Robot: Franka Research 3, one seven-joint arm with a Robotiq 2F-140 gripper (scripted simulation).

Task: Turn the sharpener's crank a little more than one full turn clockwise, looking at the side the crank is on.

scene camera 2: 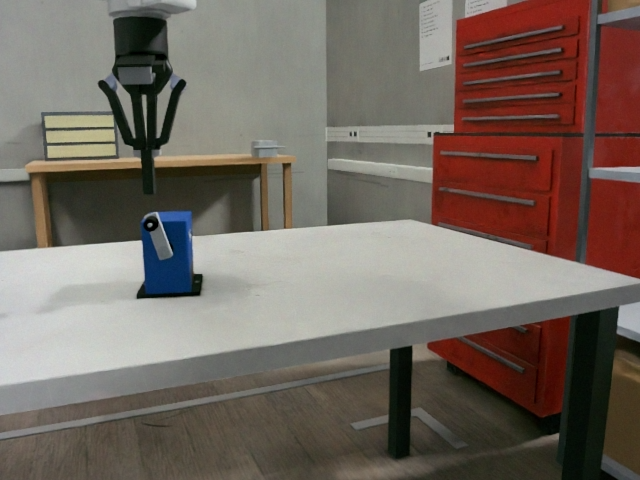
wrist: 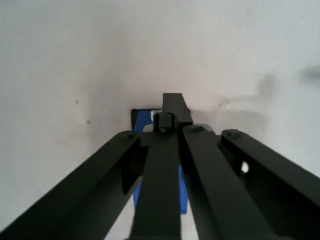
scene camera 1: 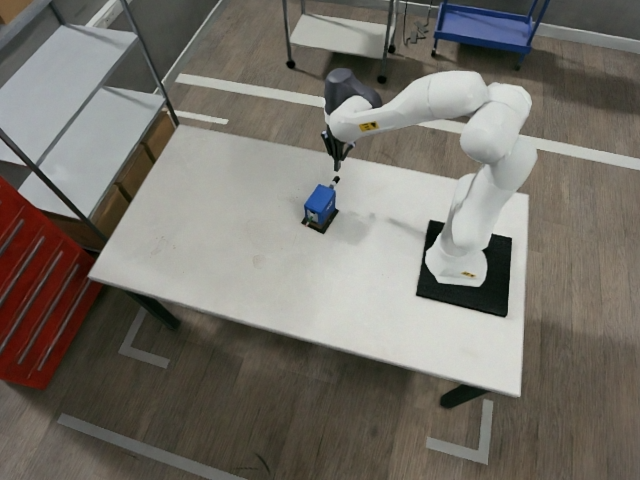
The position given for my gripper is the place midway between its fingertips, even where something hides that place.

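You can see my gripper [scene camera 2: 149, 193], [wrist: 172, 108] here. There's a blue sharpener too, and I can see the sharpener [scene camera 1: 320, 210], [scene camera 2: 164, 278], [wrist: 139, 117] as well.
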